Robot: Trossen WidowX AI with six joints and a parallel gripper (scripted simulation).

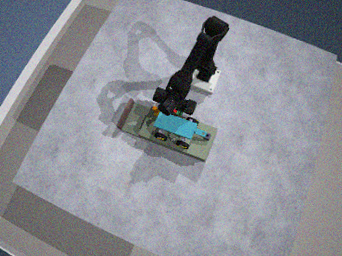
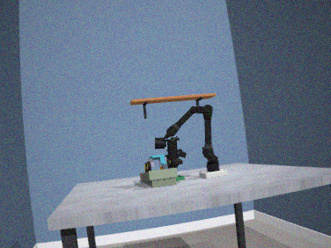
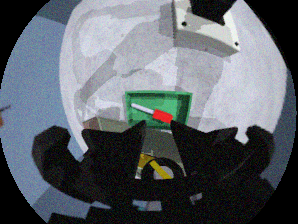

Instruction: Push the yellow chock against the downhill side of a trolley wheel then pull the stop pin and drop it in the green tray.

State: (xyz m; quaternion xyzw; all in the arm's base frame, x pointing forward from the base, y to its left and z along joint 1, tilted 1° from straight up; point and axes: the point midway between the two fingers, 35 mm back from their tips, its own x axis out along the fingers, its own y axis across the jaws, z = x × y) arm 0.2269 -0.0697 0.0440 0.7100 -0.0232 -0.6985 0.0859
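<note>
Now: the red-headed stop pin 1 cm behind my gripper tip, 1 cm to the right of it and 3 cm below it. The rest, counted from my gripper tip: brown ramp lip 11 cm ahead, 19 cm to the right, 1 cm below; trolley 11 cm ahead, 7 cm to the left, 7 cm above; yellow chock 6 cm ahead, 3 cm to the right, 4 cm above.
</note>
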